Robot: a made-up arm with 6 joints.
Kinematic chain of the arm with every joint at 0, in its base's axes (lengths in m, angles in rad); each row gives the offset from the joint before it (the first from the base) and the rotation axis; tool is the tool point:
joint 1: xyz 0 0 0.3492 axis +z
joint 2: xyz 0 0 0 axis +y
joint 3: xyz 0 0 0.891 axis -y
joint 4: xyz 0 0 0 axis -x
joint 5: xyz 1.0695 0 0 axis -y
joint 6: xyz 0 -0.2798 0 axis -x
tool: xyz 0 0 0
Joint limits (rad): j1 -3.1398..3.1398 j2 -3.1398..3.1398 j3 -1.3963..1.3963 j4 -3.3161..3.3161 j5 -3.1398..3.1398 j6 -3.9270..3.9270
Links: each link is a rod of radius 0.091 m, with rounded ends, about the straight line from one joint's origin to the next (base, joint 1, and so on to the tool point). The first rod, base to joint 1, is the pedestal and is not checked.
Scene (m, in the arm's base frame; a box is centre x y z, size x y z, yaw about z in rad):
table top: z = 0
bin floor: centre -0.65 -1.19 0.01 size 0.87 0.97 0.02 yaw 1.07
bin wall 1: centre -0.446 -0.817 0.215 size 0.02 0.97 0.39 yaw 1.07
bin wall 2: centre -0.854 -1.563 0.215 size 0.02 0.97 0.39 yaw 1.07
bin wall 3: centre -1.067 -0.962 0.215 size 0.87 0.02 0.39 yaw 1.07
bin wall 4: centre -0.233 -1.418 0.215 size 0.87 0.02 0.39 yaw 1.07
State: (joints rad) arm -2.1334 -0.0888 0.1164 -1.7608 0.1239 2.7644
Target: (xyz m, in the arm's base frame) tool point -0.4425 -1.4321 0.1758
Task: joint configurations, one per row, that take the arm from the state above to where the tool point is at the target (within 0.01 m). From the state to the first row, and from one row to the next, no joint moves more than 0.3 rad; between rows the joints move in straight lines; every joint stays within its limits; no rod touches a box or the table.
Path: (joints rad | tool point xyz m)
1: -2.0786 0.1519 0.1828 -1.7724 0.1239 2.7644 | -0.5405 -1.0866 0.9890
2: -2.0238 0.3927 0.2492 -1.7841 0.1239 2.7644 | -0.5421 -1.2491 0.7488
3: -1.9690 0.6334 0.3156 -1.7957 0.1239 2.7644 | -0.5079 -1.3682 0.4741
4: -1.9142 0.8742 0.3821 -1.8073 0.1239 2.7644 | -0.4425 -1.4321 0.1758

